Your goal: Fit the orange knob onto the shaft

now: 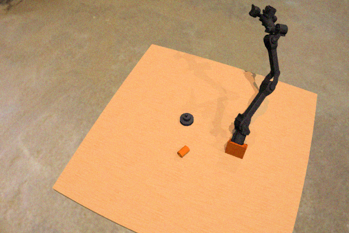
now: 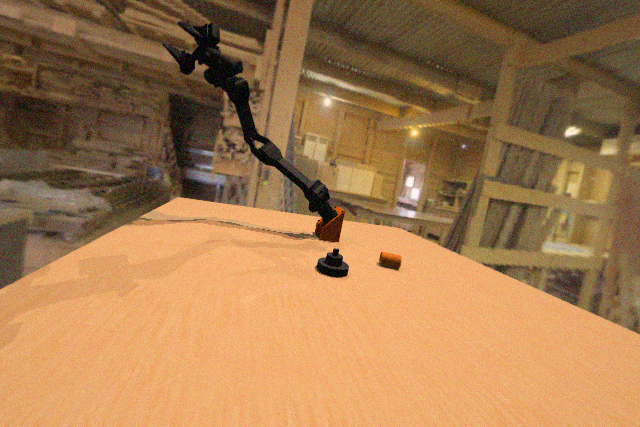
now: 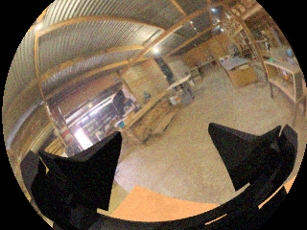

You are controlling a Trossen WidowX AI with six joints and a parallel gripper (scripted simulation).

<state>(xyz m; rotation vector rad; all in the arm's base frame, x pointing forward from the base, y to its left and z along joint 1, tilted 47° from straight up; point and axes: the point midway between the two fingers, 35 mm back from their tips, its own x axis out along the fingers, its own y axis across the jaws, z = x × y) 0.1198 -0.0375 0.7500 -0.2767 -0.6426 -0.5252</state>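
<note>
Right now my gripper tip is 76 cm to the right of the orange knob, 54 cm above it and 5 cm short of it. Round my gripper tip: dark round pedestal: 56 cm to the left, 53 cm below, 15 cm ahead.
</note>
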